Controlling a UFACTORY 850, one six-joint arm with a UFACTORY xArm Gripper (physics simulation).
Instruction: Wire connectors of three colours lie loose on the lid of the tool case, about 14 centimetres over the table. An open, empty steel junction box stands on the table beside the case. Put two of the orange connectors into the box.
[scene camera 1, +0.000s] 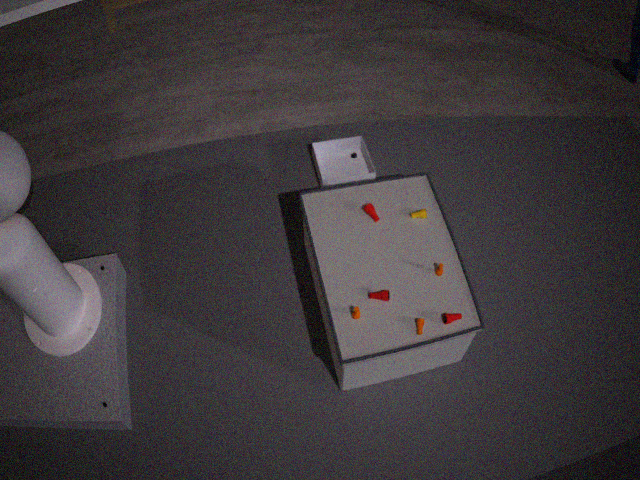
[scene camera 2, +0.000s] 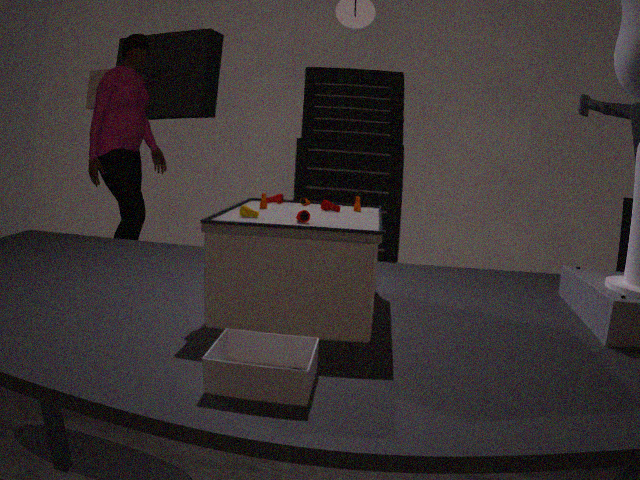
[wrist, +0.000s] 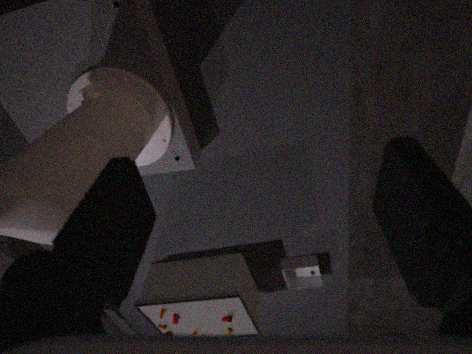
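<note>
Three orange connectors rest on the pale lid (scene camera 1: 356, 253) (scene camera 2: 341, 220) (wrist: 207, 307). One orange connector (scene camera 1: 438, 269) (scene camera 2: 263, 201) (wrist: 195, 332) stands upright. Another orange connector (scene camera 1: 355, 312) (scene camera 2: 357, 204) (wrist: 163, 313) is upright near the arm-side edge. The third orange connector (scene camera 1: 419, 326) (scene camera 2: 305, 202) (wrist: 162, 327) lies on its side near the end away from the box. The junction box (scene camera 1: 347, 178) (scene camera 2: 258, 384) (wrist: 305, 283) stands beside the case, empty but for a dark spot on its floor. My gripper (wrist: 257, 180) is open and empty, high above the table, away from the connectors.
Red connectors (scene camera 1: 370, 211) (scene camera 1: 378, 295) (scene camera 1: 451, 317) and a yellow connector (scene camera 1: 418, 213) (scene camera 2: 248, 211) (wrist: 229, 330) share the lid. The tall tool case (scene camera 2: 289, 279) borders the box. The arm's base plate (scene camera 1: 111, 351) is left in scene camera 1. A person (scene camera 2: 121, 113) is in the background.
</note>
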